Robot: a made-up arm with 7 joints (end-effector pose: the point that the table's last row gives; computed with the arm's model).
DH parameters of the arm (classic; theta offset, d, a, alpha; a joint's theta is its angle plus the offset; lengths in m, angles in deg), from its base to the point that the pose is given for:
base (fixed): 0 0.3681 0.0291 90
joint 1: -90 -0.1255 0.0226 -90
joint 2: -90 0.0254 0.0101 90
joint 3: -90 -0.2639 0.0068 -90
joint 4: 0 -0.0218 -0.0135 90
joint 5: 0 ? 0.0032 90
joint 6: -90 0.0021 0.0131 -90
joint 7: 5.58 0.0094 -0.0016 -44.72
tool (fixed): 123.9 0.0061 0 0
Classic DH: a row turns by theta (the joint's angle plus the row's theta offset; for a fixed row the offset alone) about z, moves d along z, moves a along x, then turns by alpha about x.
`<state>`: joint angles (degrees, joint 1 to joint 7).
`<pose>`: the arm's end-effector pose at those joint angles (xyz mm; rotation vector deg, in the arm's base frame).
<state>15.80 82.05 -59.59 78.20 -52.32 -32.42 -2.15</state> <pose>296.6 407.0 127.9 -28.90 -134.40 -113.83</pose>
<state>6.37 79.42 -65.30 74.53 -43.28 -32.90 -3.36</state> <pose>230.3 410.3 56.4 -31.00 -130.62 -94.20</pose>
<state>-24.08 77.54 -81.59 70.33 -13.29 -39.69 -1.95</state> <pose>-43.0 414.2 -4.9 -29.81 -98.75 -47.69</pose>
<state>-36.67 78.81 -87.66 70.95 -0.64 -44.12 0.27</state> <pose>-146.0 416.2 38.4 -25.87 -82.09 -33.75</pose>
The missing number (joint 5, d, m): -0.2772
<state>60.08 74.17 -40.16 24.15 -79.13 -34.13 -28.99</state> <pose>299.3 616.8 371.5 -55.84 98.17 111.53</pose>
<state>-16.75 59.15 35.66 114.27 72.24 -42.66 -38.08</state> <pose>256.9 315.0 345.5 -47.32 91.59 -110.56</pose>
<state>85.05 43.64 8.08 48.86 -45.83 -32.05 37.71</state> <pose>363.5 472.5 576.7 -66.33 123.35 30.41</pose>
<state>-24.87 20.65 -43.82 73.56 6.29 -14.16 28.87</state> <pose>68.8 76.1 -103.8 -11.43 -105.72 5.46</pose>
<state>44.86 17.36 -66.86 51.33 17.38 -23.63 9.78</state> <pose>479.2 58.8 98.1 -1.83 -163.20 0.13</pose>
